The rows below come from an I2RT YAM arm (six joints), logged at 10 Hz.
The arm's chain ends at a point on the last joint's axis. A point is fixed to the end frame.
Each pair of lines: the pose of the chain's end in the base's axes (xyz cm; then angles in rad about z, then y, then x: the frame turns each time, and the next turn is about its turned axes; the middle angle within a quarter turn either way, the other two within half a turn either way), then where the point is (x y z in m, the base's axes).
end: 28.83, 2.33, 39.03, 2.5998, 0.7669, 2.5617
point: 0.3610 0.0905 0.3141
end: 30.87, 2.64, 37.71, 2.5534, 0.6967, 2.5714
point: 0.3800 0.0923 0.2985
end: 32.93, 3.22, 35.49, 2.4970, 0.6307, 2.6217
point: 0.3999 0.0923 0.2712
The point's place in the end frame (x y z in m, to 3 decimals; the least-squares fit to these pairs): 0.033 0.039 0.114
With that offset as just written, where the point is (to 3 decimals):
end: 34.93, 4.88, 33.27, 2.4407, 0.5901, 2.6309
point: 0.420 0.106 0.248
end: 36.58, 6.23, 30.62, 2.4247, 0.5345, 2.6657
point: 0.434 0.119 0.218
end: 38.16, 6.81, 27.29, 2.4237, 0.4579, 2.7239
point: 0.443 0.124 0.179
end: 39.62, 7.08, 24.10, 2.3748, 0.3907, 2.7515
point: 0.454 0.125 0.145
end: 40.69, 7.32, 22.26, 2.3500, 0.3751, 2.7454
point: 0.465 0.128 0.127
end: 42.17, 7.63, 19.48, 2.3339, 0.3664, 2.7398
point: 0.481 0.131 0.099
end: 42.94, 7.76, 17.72, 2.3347, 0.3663, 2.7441
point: 0.488 0.132 0.081
